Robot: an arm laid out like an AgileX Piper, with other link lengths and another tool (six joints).
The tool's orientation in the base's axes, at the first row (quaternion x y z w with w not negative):
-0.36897, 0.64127, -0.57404, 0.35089
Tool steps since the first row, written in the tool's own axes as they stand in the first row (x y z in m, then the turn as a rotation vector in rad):
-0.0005, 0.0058, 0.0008, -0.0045, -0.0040, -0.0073
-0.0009, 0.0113, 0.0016, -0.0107, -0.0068, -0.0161
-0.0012, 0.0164, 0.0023, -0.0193, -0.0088, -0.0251
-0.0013, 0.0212, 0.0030, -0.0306, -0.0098, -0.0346
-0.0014, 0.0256, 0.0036, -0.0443, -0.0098, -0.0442
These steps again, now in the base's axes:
0.0005, 0.0005, -0.0058, -0.0039, 0.0072, 0.0048
0.0010, 0.0008, -0.0114, -0.0084, 0.0166, 0.0086
0.0014, 0.0011, -0.0165, -0.0120, 0.0283, 0.0116
0.0018, 0.0012, -0.0213, -0.0148, 0.0426, 0.0138
0.0020, 0.0013, -0.0258, -0.0166, 0.0592, 0.0151

